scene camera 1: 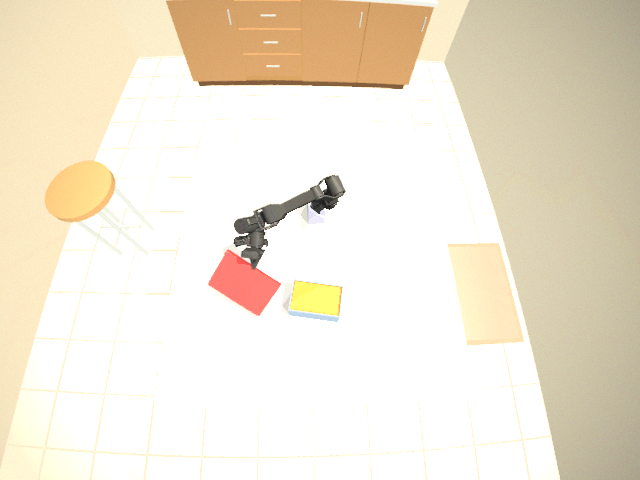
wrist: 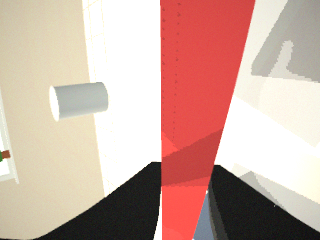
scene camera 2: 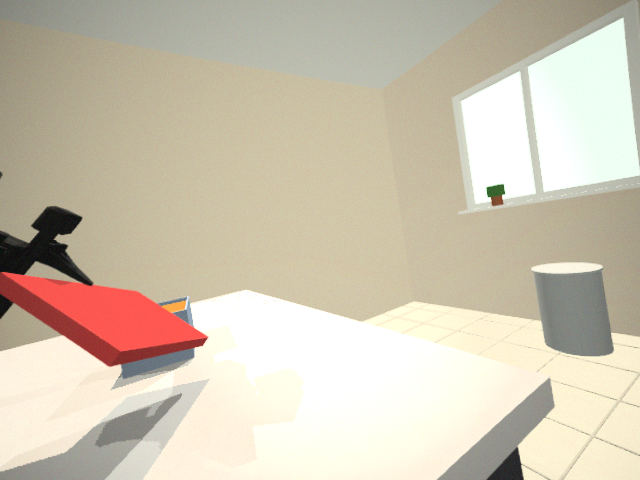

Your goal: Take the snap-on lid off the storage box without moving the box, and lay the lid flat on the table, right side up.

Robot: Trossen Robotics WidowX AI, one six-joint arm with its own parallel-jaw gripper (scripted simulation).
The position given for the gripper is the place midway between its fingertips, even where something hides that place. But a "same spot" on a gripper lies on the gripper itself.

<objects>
The gripper shows in scene camera 1 (254,268), in the wrist view and in scene camera 2. A red lid shows in scene camera 1, in the wrist view (200,55) and in scene camera 2. The same spot on the red lid: (scene camera 2: 115,326) is (scene camera 1: 221,281). The same spot on the gripper: (wrist: 135,202) is (scene camera 2: 65,272).
</objects>
